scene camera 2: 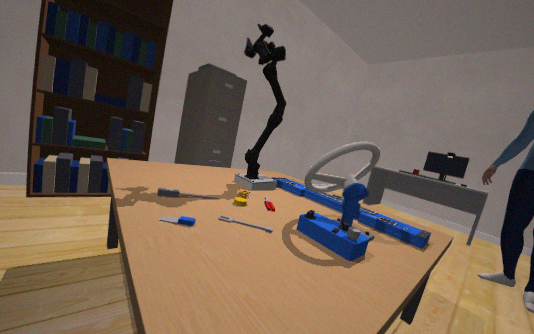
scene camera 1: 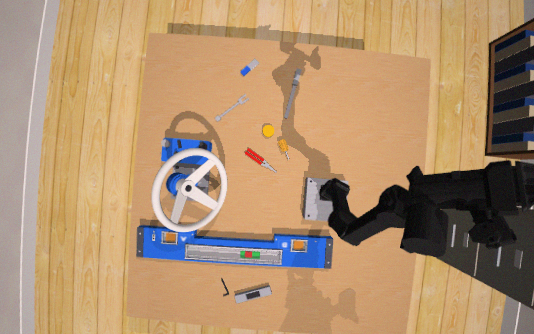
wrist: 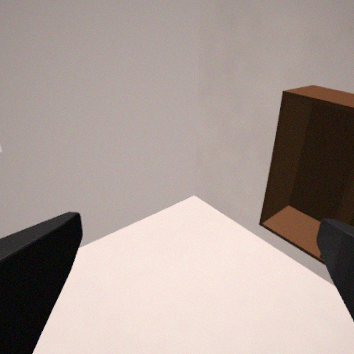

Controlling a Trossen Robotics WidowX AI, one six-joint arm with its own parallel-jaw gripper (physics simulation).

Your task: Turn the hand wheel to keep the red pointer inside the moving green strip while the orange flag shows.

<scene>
same spot on white hand wheel: (scene camera 2: 347,180) = (scene camera 1: 183,179)
</scene>
